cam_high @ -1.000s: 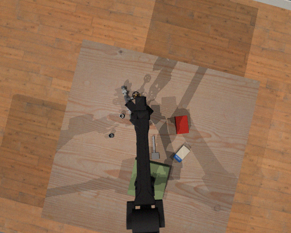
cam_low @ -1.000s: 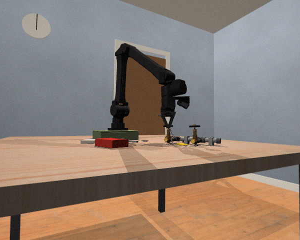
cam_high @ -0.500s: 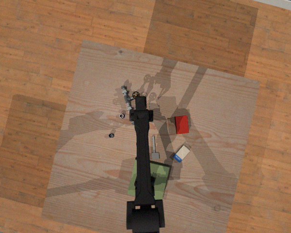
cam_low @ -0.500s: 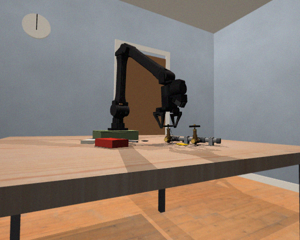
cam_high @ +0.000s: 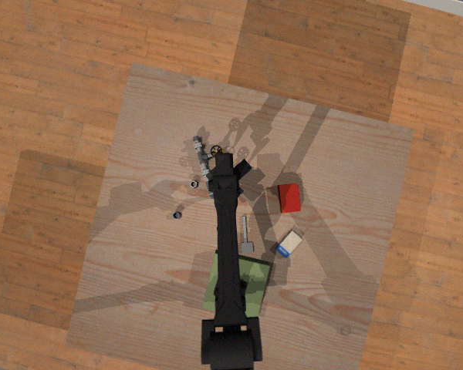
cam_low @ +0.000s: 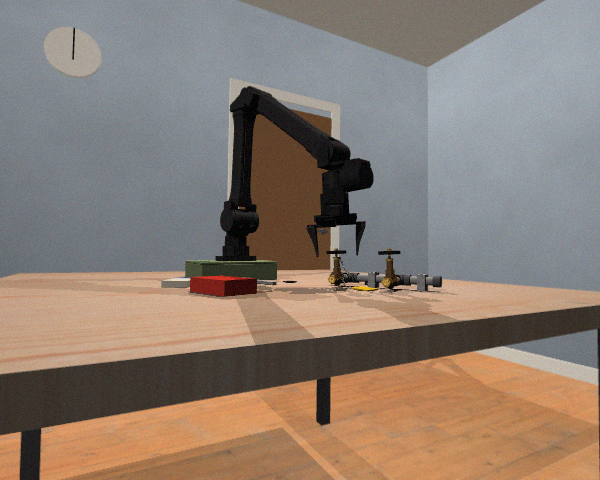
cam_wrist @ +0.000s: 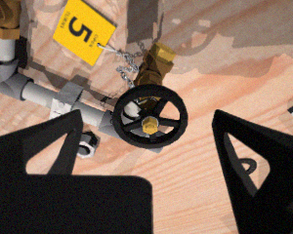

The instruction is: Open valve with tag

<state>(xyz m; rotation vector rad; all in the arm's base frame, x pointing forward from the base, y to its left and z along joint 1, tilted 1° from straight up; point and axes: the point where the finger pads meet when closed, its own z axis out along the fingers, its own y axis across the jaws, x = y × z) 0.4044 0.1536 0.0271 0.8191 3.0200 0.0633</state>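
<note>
My hand is 80 mm above the yellow tag, 60 mm short of it and 30 mm to the right of it. Also, from my hand: grey tool (200 mm behind, 160 mm to the right, 80 mm below); then red block (280 mm to the right, 70 mm below, 30 mm ahead).
</note>
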